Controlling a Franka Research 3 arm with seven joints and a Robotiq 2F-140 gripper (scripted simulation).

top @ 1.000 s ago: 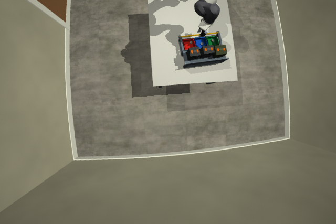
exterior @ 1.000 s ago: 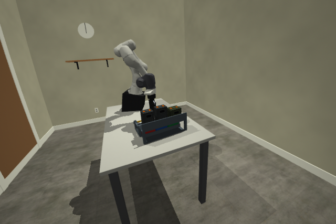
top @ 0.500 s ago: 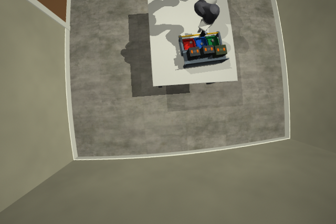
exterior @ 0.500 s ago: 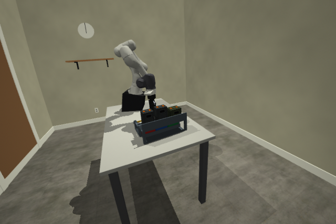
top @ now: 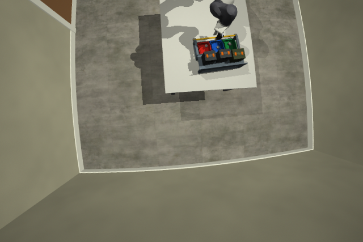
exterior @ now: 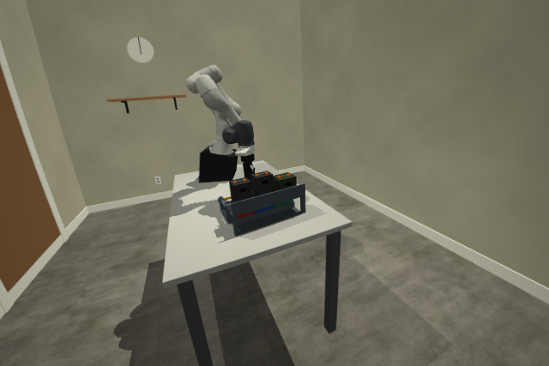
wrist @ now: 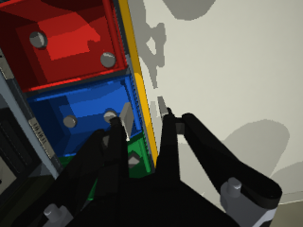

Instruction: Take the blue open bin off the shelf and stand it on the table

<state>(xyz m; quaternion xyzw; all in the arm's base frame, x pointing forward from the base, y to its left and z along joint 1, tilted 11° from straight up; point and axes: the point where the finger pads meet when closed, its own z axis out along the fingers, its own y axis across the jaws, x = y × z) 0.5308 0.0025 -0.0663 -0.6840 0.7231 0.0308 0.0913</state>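
The yellow bar is 3 cm below my hand. Also, from my hand: red bin (10 cm ahead, 12 cm to the right, 5 cm below); then blue open bin (10 cm ahead, 5 cm below); then green bin (11 cm ahead, 11 cm to the left, 5 cm below).
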